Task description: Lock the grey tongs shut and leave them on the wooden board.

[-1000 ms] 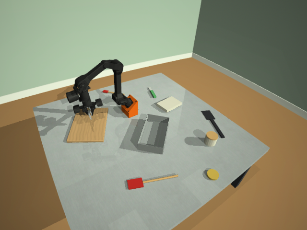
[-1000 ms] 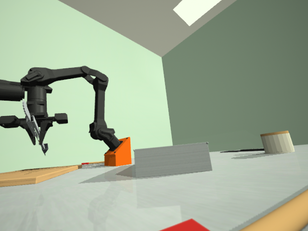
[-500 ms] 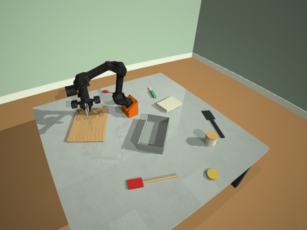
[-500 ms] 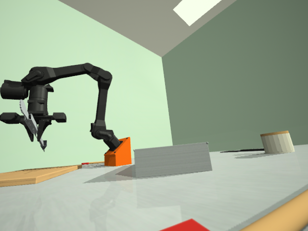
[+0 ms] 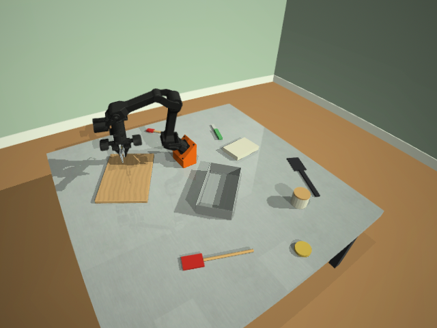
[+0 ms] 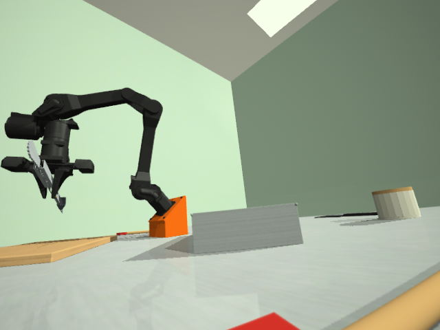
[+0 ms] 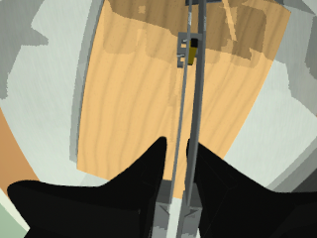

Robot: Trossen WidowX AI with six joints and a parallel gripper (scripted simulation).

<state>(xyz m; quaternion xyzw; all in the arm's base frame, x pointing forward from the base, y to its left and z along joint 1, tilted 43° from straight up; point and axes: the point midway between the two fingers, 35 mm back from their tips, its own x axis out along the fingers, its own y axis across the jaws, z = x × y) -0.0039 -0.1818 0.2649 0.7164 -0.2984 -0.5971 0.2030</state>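
Right now my gripper tip is 50 mm past the yellow lock piece, 10 mm to the right of it and 20 mm below it. Also, from my gripper tip: grey roasting tin 310 mm ahead, 360 mm to the left, 100 mm below; then red spatula 600 mm ahead, 150 mm to the left, 120 mm below; then wooden board 120 mm below.
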